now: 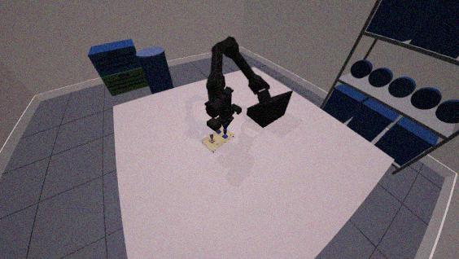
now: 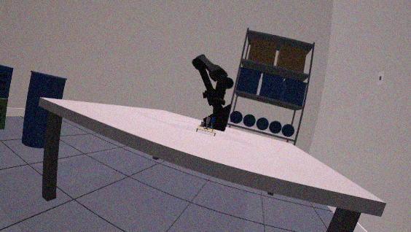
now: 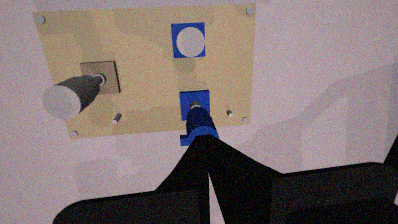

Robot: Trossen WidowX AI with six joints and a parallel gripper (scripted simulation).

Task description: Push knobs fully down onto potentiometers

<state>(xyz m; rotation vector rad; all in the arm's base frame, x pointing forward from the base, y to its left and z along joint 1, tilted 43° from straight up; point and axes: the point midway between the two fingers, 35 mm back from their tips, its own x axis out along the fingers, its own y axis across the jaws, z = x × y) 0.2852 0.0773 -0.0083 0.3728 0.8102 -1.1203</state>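
Right now the blue knob is 2 cm below my gripper tip. Also, from my gripper tip: grey knob: 8 cm ahead, 2 cm below.
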